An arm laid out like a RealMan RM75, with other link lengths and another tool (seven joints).
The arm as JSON. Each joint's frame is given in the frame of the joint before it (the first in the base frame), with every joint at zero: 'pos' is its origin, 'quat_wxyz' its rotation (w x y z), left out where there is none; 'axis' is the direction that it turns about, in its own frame. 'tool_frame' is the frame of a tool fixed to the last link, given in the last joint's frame.
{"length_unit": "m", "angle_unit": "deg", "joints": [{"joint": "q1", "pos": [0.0, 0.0, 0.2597], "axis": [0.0, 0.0, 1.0]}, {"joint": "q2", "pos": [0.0, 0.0, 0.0], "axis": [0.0, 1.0, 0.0]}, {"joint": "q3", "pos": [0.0, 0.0, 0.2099], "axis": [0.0, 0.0, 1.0]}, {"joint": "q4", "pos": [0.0, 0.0, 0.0], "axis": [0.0, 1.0, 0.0]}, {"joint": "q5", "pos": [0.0, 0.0, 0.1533], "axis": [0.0, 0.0, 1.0]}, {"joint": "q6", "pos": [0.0, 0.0, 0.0], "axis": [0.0, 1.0, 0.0]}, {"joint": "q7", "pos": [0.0, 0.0, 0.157], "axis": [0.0, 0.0, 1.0]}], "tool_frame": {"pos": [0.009, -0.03, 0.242], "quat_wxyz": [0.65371, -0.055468, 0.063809, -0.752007]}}
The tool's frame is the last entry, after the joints.
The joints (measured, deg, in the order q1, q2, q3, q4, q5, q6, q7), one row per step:
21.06 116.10 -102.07 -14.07 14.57 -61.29 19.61
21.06 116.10 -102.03 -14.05 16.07 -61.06 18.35
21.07 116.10 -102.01 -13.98 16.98 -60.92 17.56
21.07 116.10 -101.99 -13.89 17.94 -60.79 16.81
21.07 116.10 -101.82 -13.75 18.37 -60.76 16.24
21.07 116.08 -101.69 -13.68 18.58 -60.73 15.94
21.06 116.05 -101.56 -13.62 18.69 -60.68 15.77
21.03 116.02 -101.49 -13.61 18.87 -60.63 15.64
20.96 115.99 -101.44 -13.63 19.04 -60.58 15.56
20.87 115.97 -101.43 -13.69 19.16 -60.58 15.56
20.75 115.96 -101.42 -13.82 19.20 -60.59 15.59
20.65 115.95 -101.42 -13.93 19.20 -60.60 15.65
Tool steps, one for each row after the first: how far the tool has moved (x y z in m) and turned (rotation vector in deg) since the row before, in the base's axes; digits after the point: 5 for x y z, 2 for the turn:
0.00603 0.00065 0.00769 1.12 -0.48 -0.83
0.00405 0.00021 0.00448 0.65 -0.34 -0.55
0.00444 0.00004 0.00467 0.67 -0.28 -0.61
0.00308 -0.00016 0.00312 0.43 -0.34 -0.40
0.00181 -0.00006 0.00194 0.25 -0.19 -0.23
0.00169 -0.00010 0.00140 0.17 -0.12 -0.21
0.00153 -0.00012 0.00145 0.18 -0.05 -0.19
0.00159 -0.00027 0.00131 0.16 0.00 -0.19
0.00087 -0.00030 0.00095 0.12 0.07 -0.10
0.00027 -0.00032 0.00064 0.09 0.09 -0.02
0.00008 -0.00026 0.00032 0.04 0.09 0.00

